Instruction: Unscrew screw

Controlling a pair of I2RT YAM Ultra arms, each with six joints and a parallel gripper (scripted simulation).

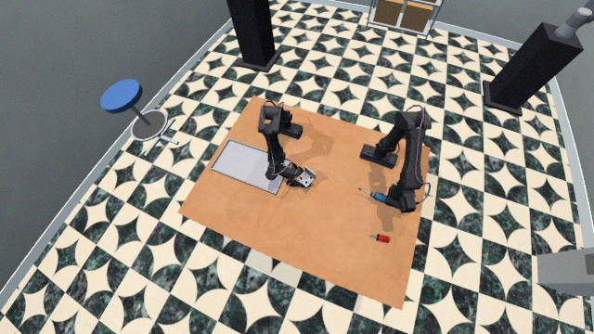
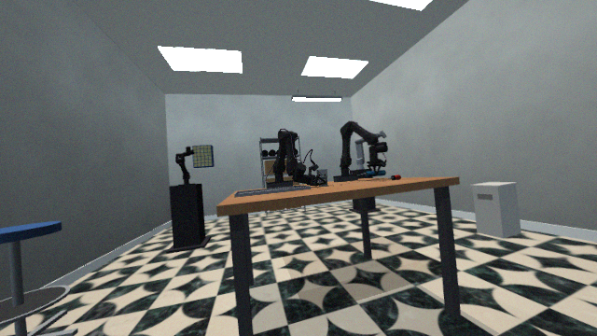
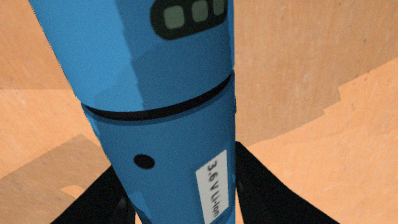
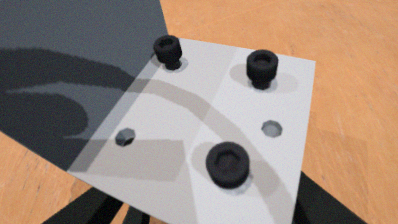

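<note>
My right hand is right at the round joint module. From my right hand the other things lie so: grey mat: 33 cm to the right, 2 cm below, 1 cm ahead; grey bracket: 5 cm above; screw: 5 cm above, 2 cm to the right, 1 cm ahead.
</note>
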